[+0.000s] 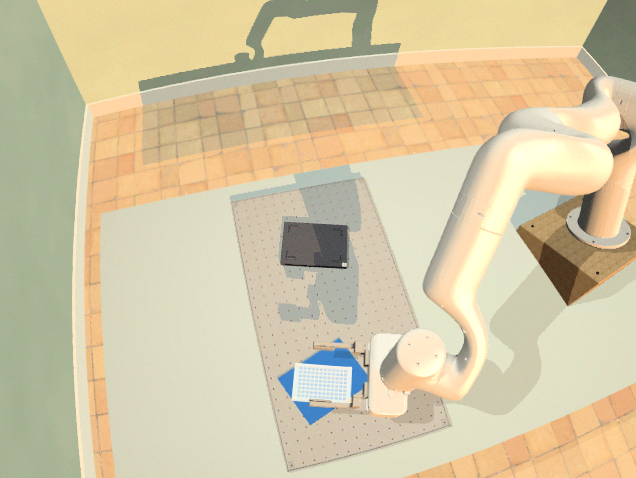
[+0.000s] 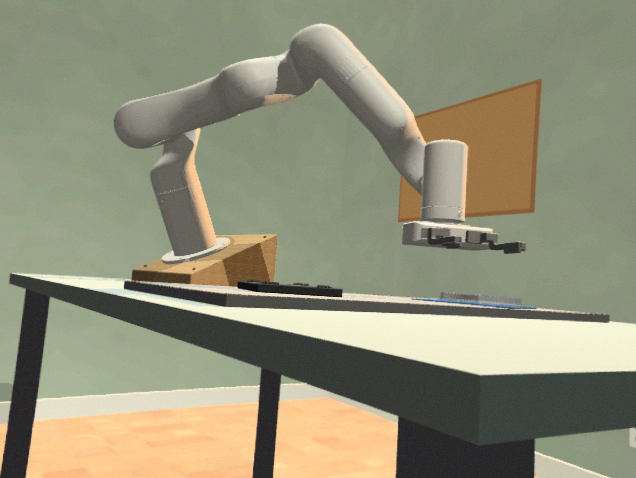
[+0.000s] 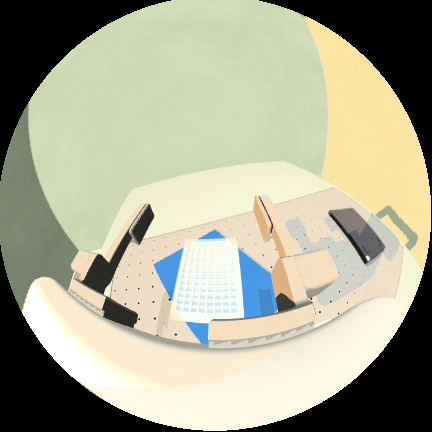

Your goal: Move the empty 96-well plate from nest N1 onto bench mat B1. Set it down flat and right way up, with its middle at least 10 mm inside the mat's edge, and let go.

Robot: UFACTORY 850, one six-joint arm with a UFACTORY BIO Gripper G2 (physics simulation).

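Observation:
The white 96-well plate (image 1: 322, 382) (image 2: 480, 298) (image 3: 210, 277) lies flat, wells up, on the blue bench mat B1 (image 1: 310, 414) (image 2: 429, 300) (image 3: 257, 280). Its middle is well inside the mat, and the mat is turned relative to it, so at least one plate corner reaches past the mat's edge. The dark nest N1 (image 1: 314, 246) (image 2: 290, 288) (image 3: 357, 235) holds no plate. My gripper (image 1: 313, 374) (image 2: 488, 244) (image 3: 203, 220) is open and empty, clearly above the plate, with its fingers spread wider than the plate.
A perforated board (image 1: 267, 287) (image 2: 174, 292) (image 3: 135, 280) bears the nest and the mat. It lies on the pale table (image 1: 169, 308) (image 2: 359, 328). The arm's wooden base block (image 1: 570, 256) (image 2: 231, 262) stands on the table beyond the board.

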